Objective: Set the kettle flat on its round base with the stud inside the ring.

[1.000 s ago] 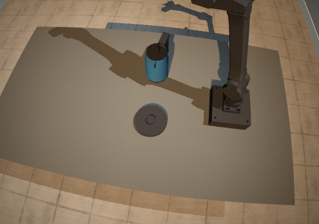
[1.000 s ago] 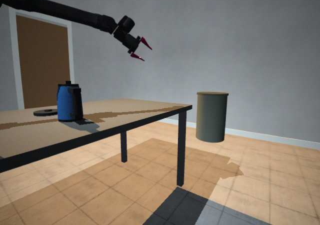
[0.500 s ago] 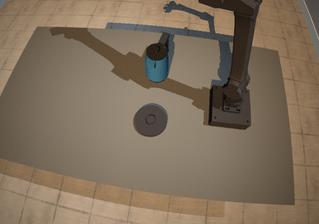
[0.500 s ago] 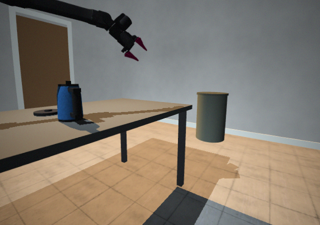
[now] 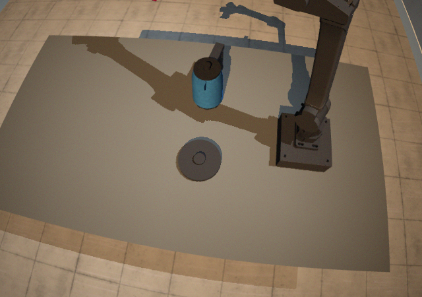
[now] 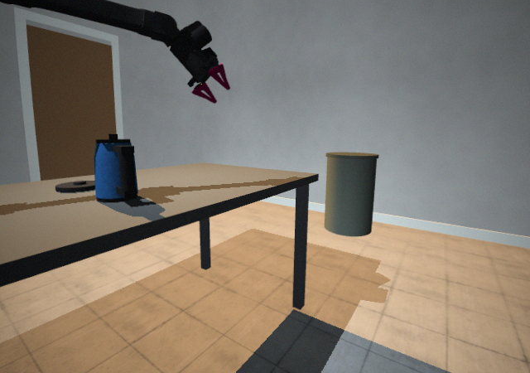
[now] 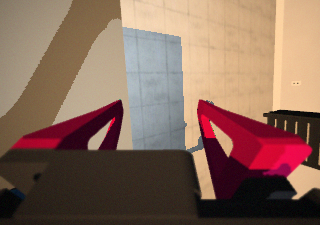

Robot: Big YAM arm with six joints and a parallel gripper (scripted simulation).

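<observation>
Right now my hand is 25 cm past the blue kettle, 23 cm above it and 18 cm to the right of it. The rest, counted from my hand: kettle base 48 cm to the left, 31 cm below, 26 cm behind.
</observation>
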